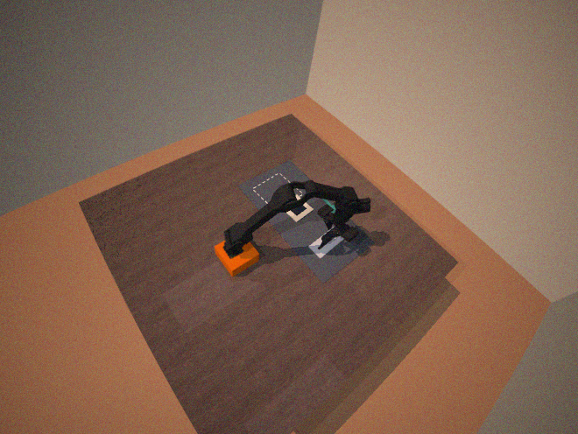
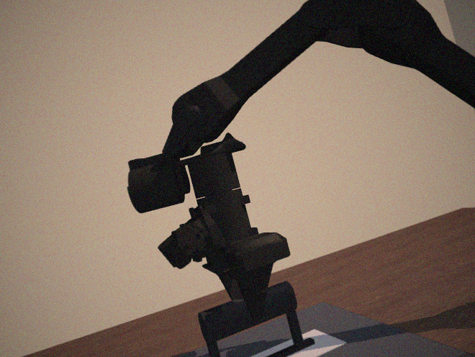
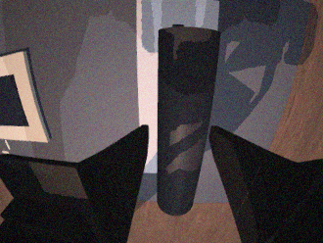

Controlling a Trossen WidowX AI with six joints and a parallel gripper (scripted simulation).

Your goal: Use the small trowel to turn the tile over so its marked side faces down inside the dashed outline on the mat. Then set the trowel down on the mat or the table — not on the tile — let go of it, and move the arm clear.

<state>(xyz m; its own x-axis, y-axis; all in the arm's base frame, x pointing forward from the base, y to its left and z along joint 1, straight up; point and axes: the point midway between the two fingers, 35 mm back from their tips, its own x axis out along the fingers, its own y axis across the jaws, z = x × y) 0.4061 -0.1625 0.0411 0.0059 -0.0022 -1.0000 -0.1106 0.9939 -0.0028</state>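
Now: gripper tip 2 cm short of the trowel and 3 cm above it. From my gripper tip the other things lie so: slim teal tool: 13 cm ahead, 17 cm to the left, 6 cm below; then grey mat: 1 cm behind, 18 cm to the left, 8 cm below; then cream tile: 2 cm behind, 22 cm to the left, 6 cm below.
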